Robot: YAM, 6 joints.
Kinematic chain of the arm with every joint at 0, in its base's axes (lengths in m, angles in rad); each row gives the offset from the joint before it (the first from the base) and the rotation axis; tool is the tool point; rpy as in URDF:
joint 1: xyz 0 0 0.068 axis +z
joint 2: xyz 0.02 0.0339 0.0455 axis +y
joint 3: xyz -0.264 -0.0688 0 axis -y
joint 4: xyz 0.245 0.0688 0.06 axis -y
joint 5: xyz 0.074 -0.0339 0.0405 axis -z
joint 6: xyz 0.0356 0 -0.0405 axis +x
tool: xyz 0 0 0 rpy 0 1.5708 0
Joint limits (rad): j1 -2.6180..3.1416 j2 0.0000..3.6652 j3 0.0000..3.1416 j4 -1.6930..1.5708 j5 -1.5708..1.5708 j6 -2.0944..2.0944
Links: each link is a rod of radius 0.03 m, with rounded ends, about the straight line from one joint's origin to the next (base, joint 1, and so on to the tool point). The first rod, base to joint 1, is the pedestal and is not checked.
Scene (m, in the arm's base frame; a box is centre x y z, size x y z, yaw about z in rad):
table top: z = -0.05
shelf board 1: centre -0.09 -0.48 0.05 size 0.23 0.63 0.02 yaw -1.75
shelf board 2: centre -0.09 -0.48 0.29 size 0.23 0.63 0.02 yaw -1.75
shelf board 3: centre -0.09 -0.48 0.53 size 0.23 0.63 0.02 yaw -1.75
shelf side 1: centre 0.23 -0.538 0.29 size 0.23 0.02 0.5 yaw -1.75
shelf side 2: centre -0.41 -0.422 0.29 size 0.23 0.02 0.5 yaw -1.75
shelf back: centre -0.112 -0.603 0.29 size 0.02 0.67 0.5 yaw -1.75
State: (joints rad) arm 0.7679 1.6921 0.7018 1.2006 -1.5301 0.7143
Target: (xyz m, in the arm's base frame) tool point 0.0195 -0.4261 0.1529
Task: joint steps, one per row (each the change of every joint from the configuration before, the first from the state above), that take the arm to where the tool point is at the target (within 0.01 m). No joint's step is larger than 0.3 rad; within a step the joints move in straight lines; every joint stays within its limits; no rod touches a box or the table.
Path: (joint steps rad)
1: -0.2969 0.0605 0.0530 -0.0109 0.0202 0.0000
2: -0.2968 0.0606 0.0530 -0.0108 0.0201 0.0000
3: -0.2969 0.0605 0.0530 -0.0109 0.0202 0.0000
4: -0.2968 0.0606 0.0530 -0.0108 0.0201 0.0000
5: -0.2969 0.0605 0.0530 -0.0109 0.0202 0.0000
6: -0.2968 0.0606 0.0531 -0.0109 0.0201 0.0000
7: -0.2969 0.0605 0.0530 -0.0108 0.0202 0.0000
8: -0.2968 0.0605 0.0530 -0.0109 0.0201 0.0000

